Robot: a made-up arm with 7 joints. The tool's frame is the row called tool. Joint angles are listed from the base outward. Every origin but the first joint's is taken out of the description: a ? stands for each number. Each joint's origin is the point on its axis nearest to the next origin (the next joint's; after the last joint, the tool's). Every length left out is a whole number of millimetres.
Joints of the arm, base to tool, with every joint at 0 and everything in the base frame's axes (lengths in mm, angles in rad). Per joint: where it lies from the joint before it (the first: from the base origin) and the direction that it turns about. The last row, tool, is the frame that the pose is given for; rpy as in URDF.
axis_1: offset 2 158 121 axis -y
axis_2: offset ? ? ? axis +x
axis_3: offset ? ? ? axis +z
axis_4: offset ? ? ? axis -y
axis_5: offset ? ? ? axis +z
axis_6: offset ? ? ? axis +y
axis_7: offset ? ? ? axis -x
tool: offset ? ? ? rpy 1.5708 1.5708 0
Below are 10 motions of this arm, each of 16 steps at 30 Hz.
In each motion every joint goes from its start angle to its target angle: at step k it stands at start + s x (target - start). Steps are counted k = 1, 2, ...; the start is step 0. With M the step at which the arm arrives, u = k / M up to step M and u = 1 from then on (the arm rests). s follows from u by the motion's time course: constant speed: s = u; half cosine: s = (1 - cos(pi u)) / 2; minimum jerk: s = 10 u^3 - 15 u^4 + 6 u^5.
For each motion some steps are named. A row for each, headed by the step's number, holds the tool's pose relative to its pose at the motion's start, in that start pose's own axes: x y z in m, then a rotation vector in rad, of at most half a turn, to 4 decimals.
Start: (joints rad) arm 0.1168 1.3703 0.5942 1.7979 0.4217 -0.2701 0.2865
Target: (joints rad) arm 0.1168 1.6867 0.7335 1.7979 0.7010 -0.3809 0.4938
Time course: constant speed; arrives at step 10
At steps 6, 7, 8, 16:
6: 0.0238 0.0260 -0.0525 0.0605 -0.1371 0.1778
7: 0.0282 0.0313 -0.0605 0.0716 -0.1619 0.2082
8: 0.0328 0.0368 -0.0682 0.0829 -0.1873 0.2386
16: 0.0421 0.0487 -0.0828 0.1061 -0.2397 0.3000

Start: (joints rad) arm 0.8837 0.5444 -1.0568 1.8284 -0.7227 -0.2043 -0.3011
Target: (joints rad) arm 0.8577 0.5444 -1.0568 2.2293 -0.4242 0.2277 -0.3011
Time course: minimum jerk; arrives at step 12
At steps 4, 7, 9, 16:
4: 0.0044 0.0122 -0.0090 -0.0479 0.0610 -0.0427
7: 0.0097 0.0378 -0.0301 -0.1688 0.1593 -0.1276
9: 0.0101 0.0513 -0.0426 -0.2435 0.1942 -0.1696
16: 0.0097 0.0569 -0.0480 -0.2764 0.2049 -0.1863

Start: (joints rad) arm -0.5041 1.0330 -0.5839 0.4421 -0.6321 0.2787 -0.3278
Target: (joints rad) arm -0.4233 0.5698 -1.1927 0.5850 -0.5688 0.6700 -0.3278
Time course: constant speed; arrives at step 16
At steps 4, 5, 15, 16:
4: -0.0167 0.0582 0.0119 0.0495 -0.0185 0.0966
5: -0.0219 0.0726 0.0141 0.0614 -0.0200 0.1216
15: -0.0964 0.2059 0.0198 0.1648 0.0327 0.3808
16: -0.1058 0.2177 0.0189 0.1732 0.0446 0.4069

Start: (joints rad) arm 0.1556 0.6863 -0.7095 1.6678 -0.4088 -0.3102 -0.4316
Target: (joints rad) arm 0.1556 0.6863 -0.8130 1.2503 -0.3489 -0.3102 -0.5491
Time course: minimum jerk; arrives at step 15
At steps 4, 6, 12, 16:
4: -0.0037 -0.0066 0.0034 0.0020 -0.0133 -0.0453
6: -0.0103 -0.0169 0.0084 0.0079 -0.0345 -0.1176
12: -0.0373 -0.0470 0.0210 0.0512 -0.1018 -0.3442
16: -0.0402 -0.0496 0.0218 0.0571 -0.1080 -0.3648

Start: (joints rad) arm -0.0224 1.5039 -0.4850 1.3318 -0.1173 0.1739 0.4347
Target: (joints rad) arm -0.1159 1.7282 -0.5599 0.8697 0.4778 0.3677 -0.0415
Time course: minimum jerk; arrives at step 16
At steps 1, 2, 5, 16:
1: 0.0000 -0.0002 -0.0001 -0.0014 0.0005 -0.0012
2: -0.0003 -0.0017 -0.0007 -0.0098 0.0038 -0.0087
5: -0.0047 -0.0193 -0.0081 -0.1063 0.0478 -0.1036
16: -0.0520 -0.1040 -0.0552 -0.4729 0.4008 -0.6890

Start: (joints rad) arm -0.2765 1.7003 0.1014 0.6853 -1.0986 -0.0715 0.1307
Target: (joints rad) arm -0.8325 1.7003 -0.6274 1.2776 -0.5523 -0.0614 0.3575
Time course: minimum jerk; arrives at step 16
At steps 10, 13, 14, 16:
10: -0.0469 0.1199 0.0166 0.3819 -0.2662 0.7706
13: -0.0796 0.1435 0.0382 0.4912 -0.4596 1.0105
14: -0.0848 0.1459 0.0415 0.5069 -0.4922 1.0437
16: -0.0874 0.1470 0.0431 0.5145 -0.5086 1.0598

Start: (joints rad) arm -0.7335 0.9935 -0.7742 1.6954 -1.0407 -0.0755 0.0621
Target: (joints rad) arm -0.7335 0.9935 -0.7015 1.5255 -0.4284 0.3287 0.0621
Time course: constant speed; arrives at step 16
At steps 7, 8, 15, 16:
7: 0.0029 -0.0099 -0.0008 -0.2799 -0.0426 -0.2298
8: 0.0033 -0.0117 -0.0009 -0.3196 -0.0511 -0.2632
15: 0.0056 -0.0256 -0.0013 -0.5972 -0.1258 -0.4973
16: 0.0058 -0.0279 -0.0013 -0.6369 -0.1388 -0.5304

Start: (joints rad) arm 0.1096 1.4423 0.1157 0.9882 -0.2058 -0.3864 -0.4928
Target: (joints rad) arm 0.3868 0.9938 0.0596 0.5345 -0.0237 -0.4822 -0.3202
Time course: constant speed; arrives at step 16
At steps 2, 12, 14, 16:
2: -0.0105 -0.0047 0.0155 -0.0565 -0.0086 -0.0777
12: -0.0564 0.0021 0.1044 -0.3760 -0.0692 -0.4128
14: -0.0635 0.0097 0.1233 -0.4453 -0.0853 -0.4687
16: -0.0697 0.0194 0.1421 -0.5156 -0.1030 -0.5208

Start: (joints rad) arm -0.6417 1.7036 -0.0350 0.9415 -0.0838 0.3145 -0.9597
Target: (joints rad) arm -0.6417 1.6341 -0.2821 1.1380 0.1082 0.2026 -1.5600
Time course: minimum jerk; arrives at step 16
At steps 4, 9, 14, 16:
4: -0.0054 0.0034 0.0012 -0.0303 0.0365 0.0159
9: -0.0331 0.0189 0.0056 -0.1920 0.2062 0.0564
14: -0.0539 0.0290 0.0073 -0.3120 0.3156 0.0440
16: -0.0548 0.0294 0.0074 -0.3171 0.3202 0.0427

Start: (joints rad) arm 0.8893 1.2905 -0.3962 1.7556 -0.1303 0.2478 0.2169
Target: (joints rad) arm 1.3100 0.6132 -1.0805 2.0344 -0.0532 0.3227 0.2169
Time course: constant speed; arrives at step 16
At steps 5, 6, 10, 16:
5: 0.0270 0.0479 0.0352 -0.1384 -0.0754 0.2491
6: 0.0317 0.0592 0.0402 -0.1600 -0.0899 0.3044
10: 0.0462 0.1075 0.0533 -0.2235 -0.1474 0.5397
16: 0.0520 0.1826 0.0567 -0.2402 -0.2372 0.9225

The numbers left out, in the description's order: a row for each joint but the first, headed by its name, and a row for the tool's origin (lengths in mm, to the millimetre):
axis_2: 45 0 3
axis_3: 0 5 -310
axis_4: -29 0 0
axis_5: -15 0 -179
axis_6: 19 -4 0
axis_7: 15 0 13
tool: 0 5 -1

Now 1 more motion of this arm.
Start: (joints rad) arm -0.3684 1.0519 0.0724 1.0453 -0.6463 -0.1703 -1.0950
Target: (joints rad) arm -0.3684 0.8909 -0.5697 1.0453 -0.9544 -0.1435 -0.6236
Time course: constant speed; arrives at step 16
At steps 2, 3, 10, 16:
2: -0.0135 0.0096 0.0063 -0.0154 -0.1313 0.0656
3: -0.0203 0.0145 0.0091 -0.0228 -0.1957 0.0997
10: -0.0697 0.0481 0.0219 -0.0657 -0.6214 0.3640
16: -0.1123 0.0754 0.0233 -0.0838 -0.9415 0.6296

